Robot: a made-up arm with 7 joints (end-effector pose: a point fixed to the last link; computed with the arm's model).
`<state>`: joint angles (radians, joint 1 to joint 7).
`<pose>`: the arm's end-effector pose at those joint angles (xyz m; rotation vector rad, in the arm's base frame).
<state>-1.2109 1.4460 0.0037 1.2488 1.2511 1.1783 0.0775</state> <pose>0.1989 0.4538 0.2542 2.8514 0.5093 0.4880</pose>
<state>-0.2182 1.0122 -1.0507 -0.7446 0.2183 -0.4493 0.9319</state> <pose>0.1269 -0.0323 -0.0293 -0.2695 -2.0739 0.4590</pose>
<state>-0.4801 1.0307 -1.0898 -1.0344 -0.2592 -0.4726 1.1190</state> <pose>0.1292 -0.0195 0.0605 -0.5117 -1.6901 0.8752</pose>
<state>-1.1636 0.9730 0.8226 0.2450 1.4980 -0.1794 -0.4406</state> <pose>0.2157 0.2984 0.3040 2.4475 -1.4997 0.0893</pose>
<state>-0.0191 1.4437 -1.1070 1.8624 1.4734 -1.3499 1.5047</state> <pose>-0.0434 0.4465 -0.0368 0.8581 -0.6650 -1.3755</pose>
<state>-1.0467 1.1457 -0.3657 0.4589 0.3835 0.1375 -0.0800</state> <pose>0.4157 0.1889 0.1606 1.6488 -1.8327 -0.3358</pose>
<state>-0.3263 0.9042 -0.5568 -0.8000 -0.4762 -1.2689 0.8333</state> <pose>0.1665 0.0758 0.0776 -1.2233 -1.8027 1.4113</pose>
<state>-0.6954 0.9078 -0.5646 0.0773 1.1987 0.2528 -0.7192</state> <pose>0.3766 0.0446 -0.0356 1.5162 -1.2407 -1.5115</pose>
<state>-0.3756 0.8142 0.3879 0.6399 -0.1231 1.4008 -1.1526</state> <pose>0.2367 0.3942 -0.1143 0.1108 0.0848 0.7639</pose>
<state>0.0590 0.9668 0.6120 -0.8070 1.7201 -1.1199 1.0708</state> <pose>0.1738 0.1103 0.0096 -0.1480 2.0461 1.1442</pose>
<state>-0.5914 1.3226 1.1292 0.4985 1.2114 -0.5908 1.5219</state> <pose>0.1595 0.3502 0.2835 -1.2147 1.1911 -0.3408</pose>
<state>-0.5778 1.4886 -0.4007 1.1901 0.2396 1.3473 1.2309</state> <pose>0.1910 0.4842 0.1056 -2.5021 -0.5771 0.4966</pose>
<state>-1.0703 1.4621 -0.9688 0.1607 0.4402 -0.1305 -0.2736</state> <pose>0.3770 0.1296 0.0417 1.2719 -1.6052 -1.4716</pose>
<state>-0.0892 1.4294 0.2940 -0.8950 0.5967 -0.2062 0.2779</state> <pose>0.1634 0.0249 0.1141 -0.6726 2.6331 0.8775</pose>
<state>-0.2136 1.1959 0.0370 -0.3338 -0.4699 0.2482 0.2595</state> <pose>0.3236 0.1709 0.0757 0.9035 -1.8178 0.2667</pose>
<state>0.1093 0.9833 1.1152 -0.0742 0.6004 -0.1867 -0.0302</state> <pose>0.1763 0.3155 0.1812 2.2516 -1.8340 -0.1497</pose>
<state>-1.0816 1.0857 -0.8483 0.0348 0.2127 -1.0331 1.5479</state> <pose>0.2872 0.0077 0.0747 -0.4608 -2.8173 1.0991</pose>
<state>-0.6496 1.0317 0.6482 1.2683 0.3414 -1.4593 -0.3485</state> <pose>0.2384 0.3815 0.0707 1.0288 -2.3450 -0.1200</pose>
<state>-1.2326 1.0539 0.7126 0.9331 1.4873 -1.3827 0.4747</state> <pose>0.2901 0.2851 0.2009 -1.2788 2.6700 0.3977</pose>
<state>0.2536 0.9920 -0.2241 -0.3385 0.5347 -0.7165 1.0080</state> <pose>0.1826 0.0845 -0.0873 0.4302 -2.5394 0.2629</pose>
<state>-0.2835 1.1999 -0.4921 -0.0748 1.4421 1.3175 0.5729</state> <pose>0.3142 0.1626 -0.0261 -2.1395 1.1613 0.5155</pose>
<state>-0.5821 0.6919 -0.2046 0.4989 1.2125 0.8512 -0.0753</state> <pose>0.4008 0.2021 -0.0672 2.2498 -0.8946 -0.5675</pose>
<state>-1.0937 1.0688 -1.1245 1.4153 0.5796 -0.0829 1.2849</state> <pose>0.4027 0.3203 -0.0634 -2.0975 1.8297 0.8552</pose>
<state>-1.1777 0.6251 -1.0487 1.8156 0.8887 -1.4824 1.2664</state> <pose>0.3618 0.1315 -0.1326 0.5706 -2.3216 -0.3758</pose>
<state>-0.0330 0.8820 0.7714 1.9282 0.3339 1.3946 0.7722</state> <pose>-0.1462 0.3755 -0.1681 1.5807 1.8824 -0.2982</pose>
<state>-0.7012 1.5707 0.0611 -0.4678 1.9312 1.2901 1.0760</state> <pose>0.1865 0.0678 0.2389 -0.7509 0.2301 -0.4027</pose>
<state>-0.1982 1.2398 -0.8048 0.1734 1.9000 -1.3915 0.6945</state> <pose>0.1002 0.1978 -0.2082 -0.9146 -1.4435 -1.9289</pose>
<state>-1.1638 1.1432 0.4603 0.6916 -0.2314 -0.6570 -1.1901</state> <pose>0.2190 0.3359 0.2967 0.6230 -2.4893 -0.3793</pose>
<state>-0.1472 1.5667 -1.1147 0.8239 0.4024 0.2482 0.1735</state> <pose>0.1635 0.4437 -0.1561 1.6700 -0.2393 -1.7240</pose>
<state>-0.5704 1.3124 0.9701 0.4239 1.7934 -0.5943 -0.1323</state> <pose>0.2322 0.3560 0.2382 2.5839 -0.9519 -1.1502</pose>
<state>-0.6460 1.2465 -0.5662 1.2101 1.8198 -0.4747 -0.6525</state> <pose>0.2642 0.3981 -0.1306 0.9247 0.5241 -2.0872</pose>
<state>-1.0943 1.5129 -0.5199 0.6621 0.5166 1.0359 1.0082</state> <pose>0.3252 0.3498 0.2293 -2.4805 0.5169 -0.1182</pose>
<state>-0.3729 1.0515 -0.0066 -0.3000 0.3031 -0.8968 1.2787</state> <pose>0.2359 0.0910 0.0933 0.0352 2.7902 -1.0133</pose>
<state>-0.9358 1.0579 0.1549 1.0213 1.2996 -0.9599 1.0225</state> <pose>0.3724 0.2745 0.0648 -1.4882 2.6841 0.3168</pose>
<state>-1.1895 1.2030 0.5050 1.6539 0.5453 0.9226 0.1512</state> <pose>0.2183 0.4890 0.0331 1.6515 0.1340 0.9388</pose>
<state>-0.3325 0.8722 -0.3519 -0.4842 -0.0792 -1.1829 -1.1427</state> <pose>0.1908 0.0589 0.0534 -0.8514 -2.3437 -1.7087</pose>
